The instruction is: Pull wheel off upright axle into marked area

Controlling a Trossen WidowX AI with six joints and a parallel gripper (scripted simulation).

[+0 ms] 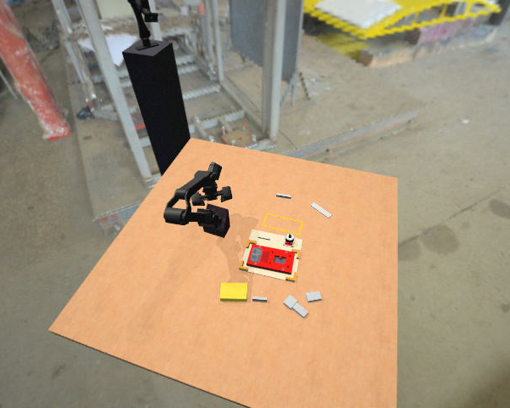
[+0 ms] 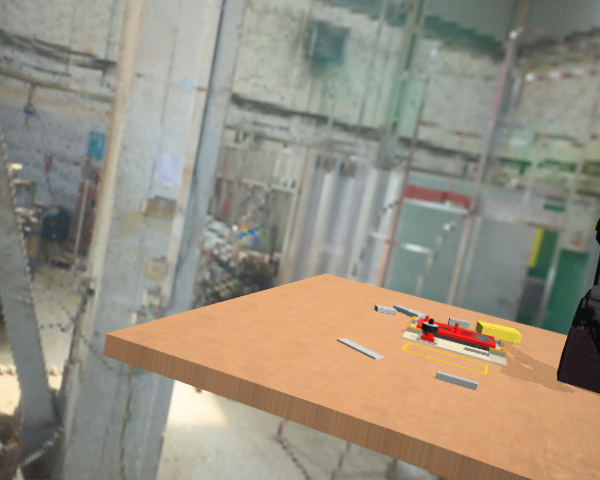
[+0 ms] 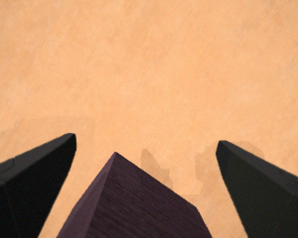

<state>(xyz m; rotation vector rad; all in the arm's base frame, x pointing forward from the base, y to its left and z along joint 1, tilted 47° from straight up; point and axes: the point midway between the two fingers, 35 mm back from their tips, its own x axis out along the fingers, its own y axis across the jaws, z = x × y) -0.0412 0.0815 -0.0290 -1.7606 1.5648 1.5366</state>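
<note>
Now: the wheel 400 mm ahead of my gripper tip, 50 mm to the right of it and 50 mm below it. Round my gripper tip: grey bar: 510 mm ahead, 200 mm to the left, 90 mm below; then upright axle: 400 mm ahead, 50 mm to the right, 50 mm below; then yellow block: 250 mm ahead, 370 mm to the right, 70 mm below.
</note>
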